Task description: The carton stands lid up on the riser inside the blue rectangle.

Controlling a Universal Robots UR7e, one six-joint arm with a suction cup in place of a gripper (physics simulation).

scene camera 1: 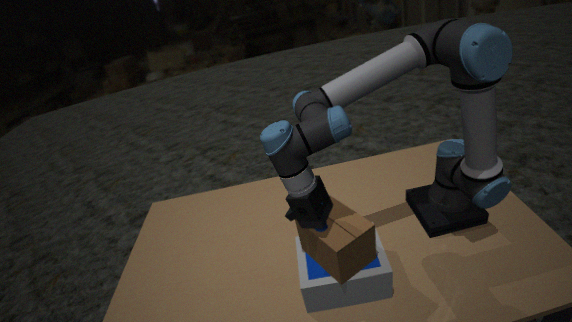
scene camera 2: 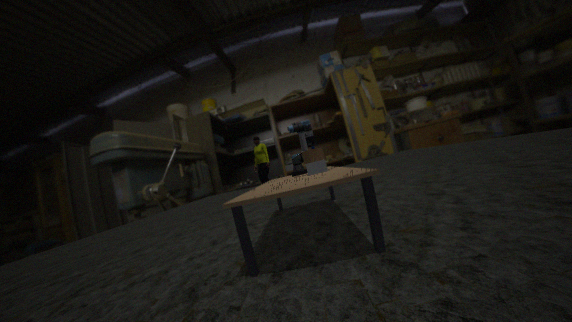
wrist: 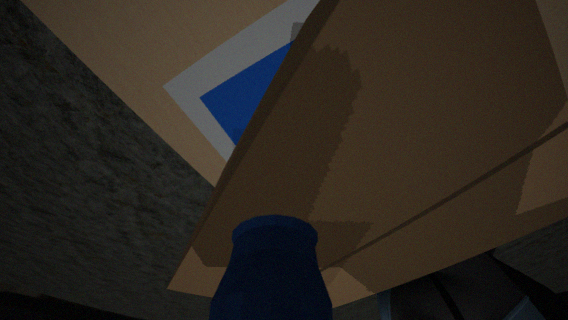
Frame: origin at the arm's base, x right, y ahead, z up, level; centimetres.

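Where they show: end effector, tool point: (scene camera 1: 324,229) (scene camera 2: 313,150) (wrist: 281,226); arm's base, origin of the base link: (scene camera 1: 449,198) (scene camera 2: 298,170).
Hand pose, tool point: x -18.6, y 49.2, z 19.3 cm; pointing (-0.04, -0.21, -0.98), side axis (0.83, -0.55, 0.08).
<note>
Each offset is from my tool point to the top centre of the thing. Level surfaces: height alone.
The brown carton {dy -2.9, dx +1.3, dz +1.0 cm} (scene camera 1: 348,248) (wrist: 417,119) is lid up on the grey riser {dy -3.5, dx +1.3, dz -12.0 cm} (scene camera 1: 343,294) (wrist: 198,103), with its tape seam on top. It is turned askew to the blue rectangle {dy -3.5, dx +1.3, dz -12.0 cm} (scene camera 1: 313,268) (wrist: 246,99), and blue shows at its left and right sides. One lower corner reaches out over the riser's grey front rim. My suction cup (scene camera 1: 321,228) (wrist: 274,239) presses on the lid close to its back left corner, off the seam. I cannot tell whether the carton rests fully on the riser or is slightly lifted.
The riser stands on a wooden table {dz -24.0 cm} (scene camera 1: 219,248) (scene camera 2: 288,186). The arm's black base (scene camera 1: 444,216) is bolted to the table's back right. The distant scene view shows the riser (scene camera 2: 316,167) small on the table, with workshop shelves and a person in yellow (scene camera 2: 261,158) behind.
</note>
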